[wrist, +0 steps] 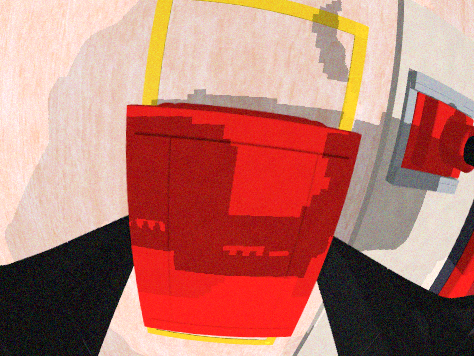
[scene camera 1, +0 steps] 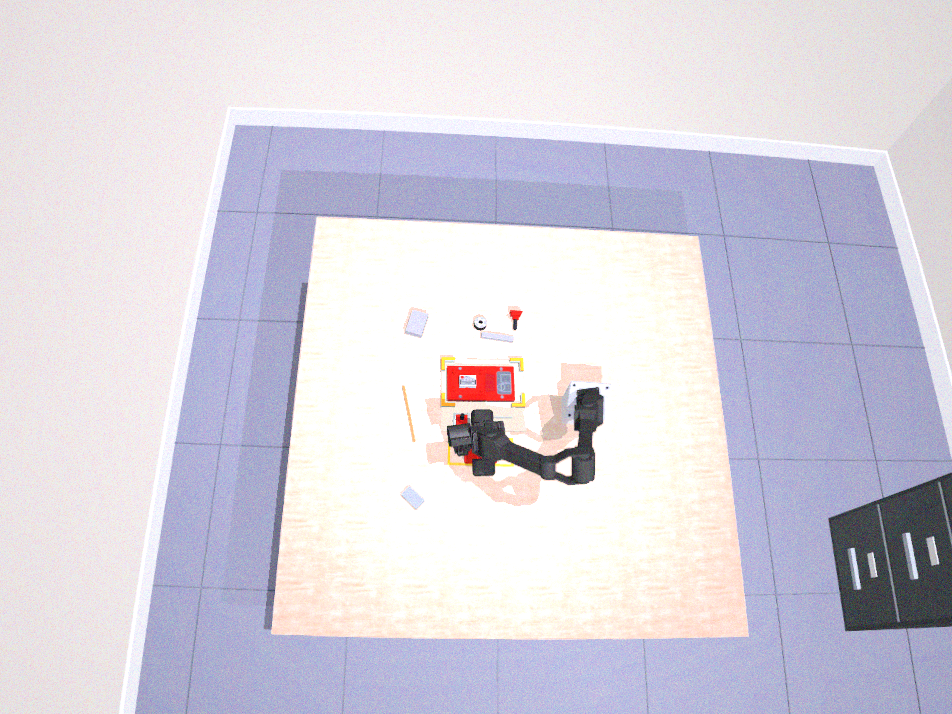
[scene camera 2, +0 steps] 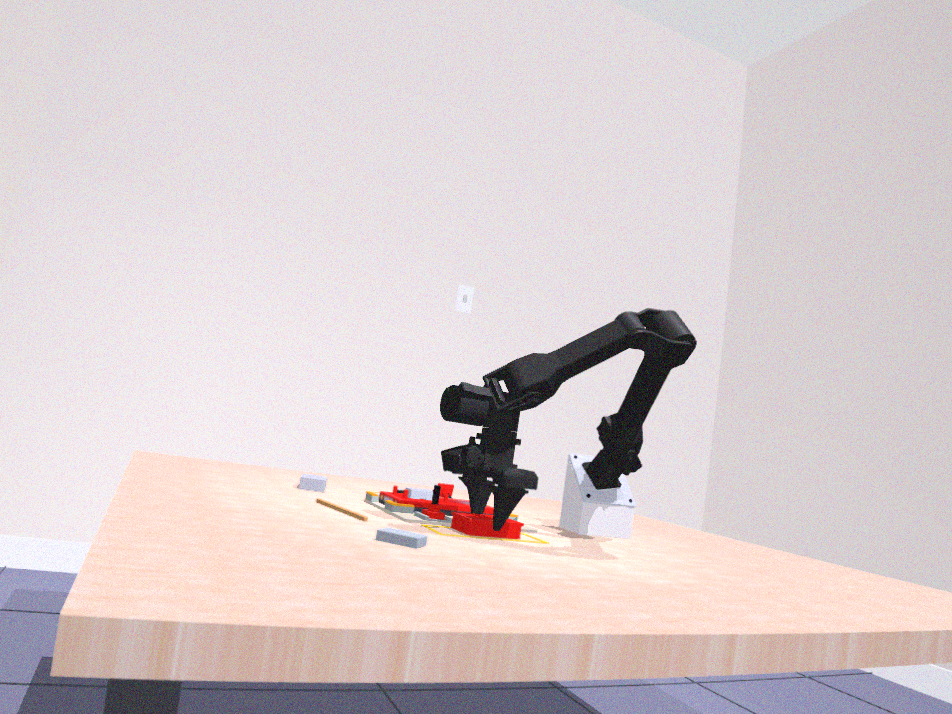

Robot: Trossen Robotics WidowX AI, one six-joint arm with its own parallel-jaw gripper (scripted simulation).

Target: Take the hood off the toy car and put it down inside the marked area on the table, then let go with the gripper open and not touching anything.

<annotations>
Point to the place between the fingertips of my gripper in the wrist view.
229,235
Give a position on a red toy car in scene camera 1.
At 494,383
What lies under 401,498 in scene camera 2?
A red toy car.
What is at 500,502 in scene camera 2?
My gripper.
</annotations>
